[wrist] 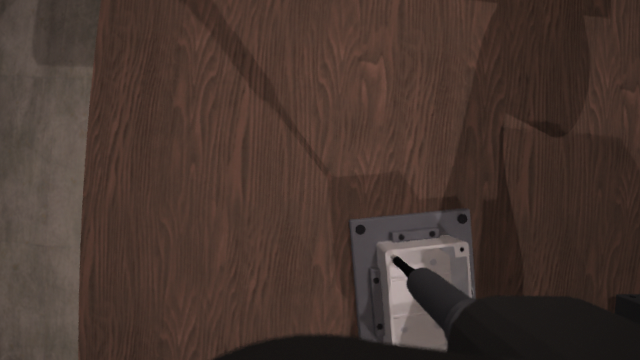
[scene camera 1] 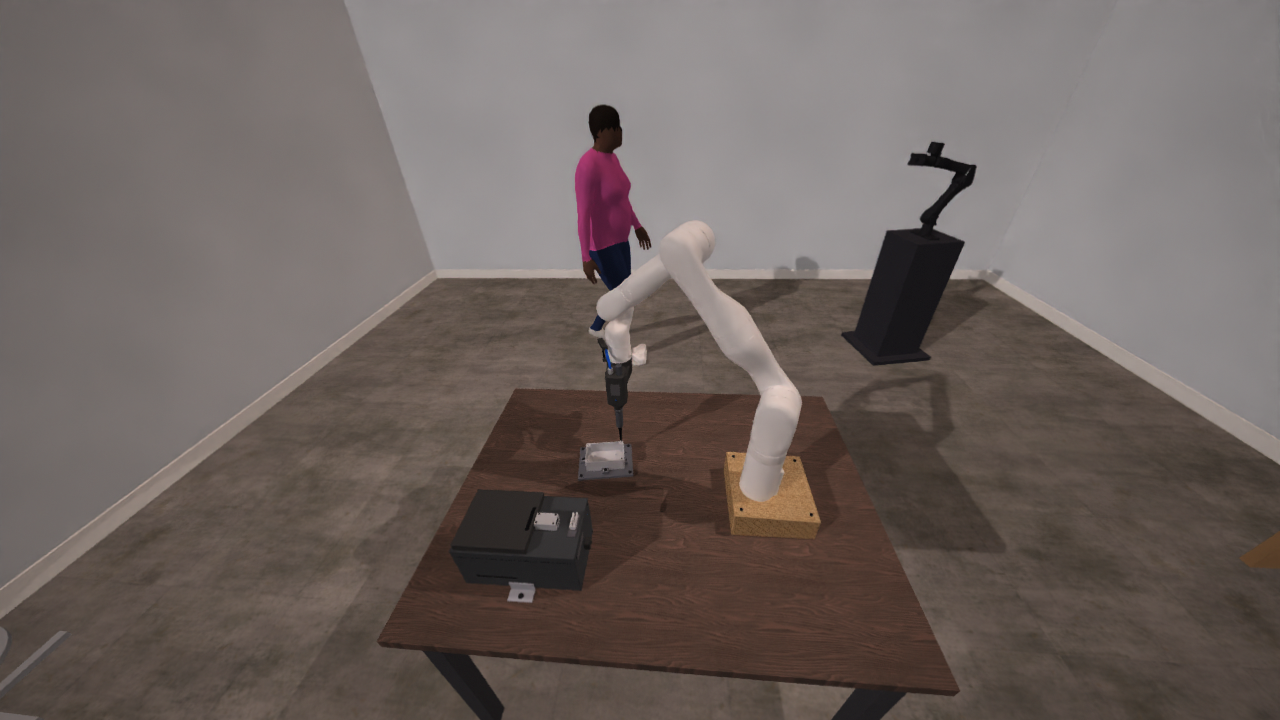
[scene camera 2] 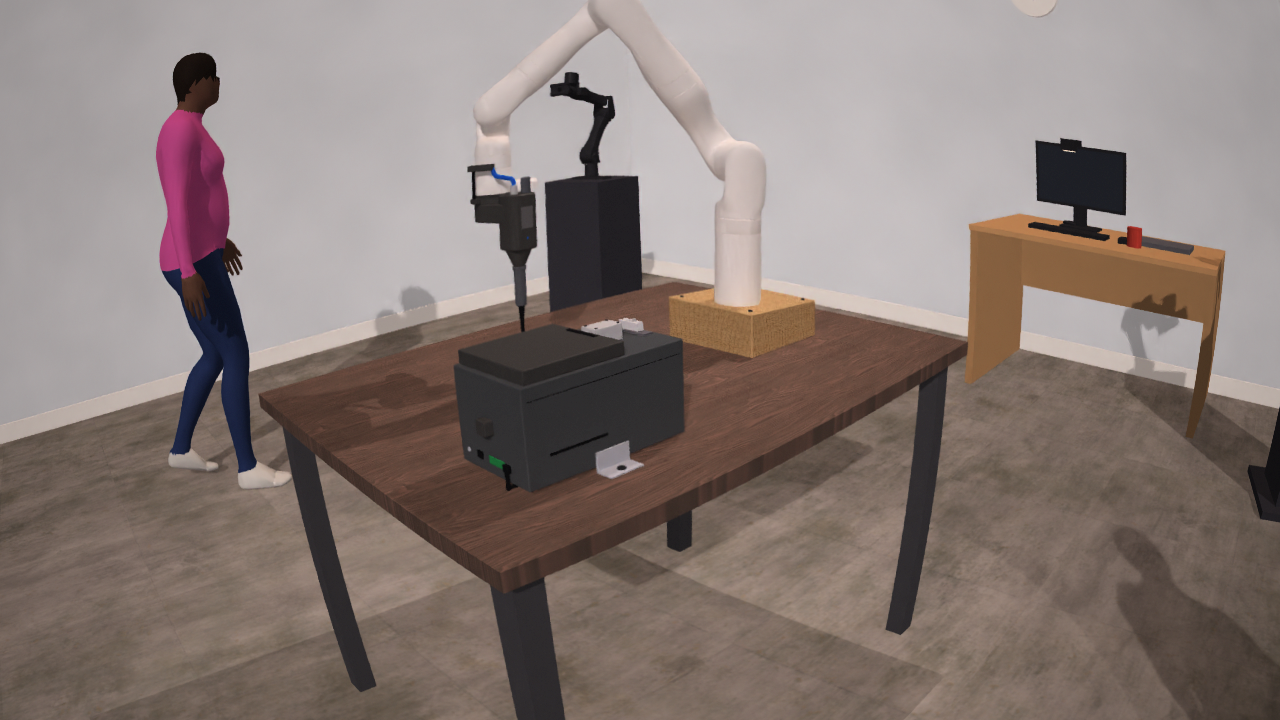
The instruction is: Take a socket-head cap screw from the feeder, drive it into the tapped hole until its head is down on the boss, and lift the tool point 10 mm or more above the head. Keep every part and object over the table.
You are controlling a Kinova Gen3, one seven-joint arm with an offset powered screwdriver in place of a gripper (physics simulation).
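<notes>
My gripper, a dark powered screwdriver, points down with its thin black bit at a corner of the white open box. In the wrist view the bit tip overlaps the box's upper-left corner boss and hides its hole. Whether a screw is on the bit, or the tip touches the boss, is too small to tell. The upper-right corner boss shows a dark hole. The box sits on a grey fixture plate. The dark feeder stands apart from the tool.
A small metal bracket sits against the feeder's side. The arm stands on a wooden block on the table. A person in pink stands beyond the table. A black arm stands on a pedestal.
</notes>
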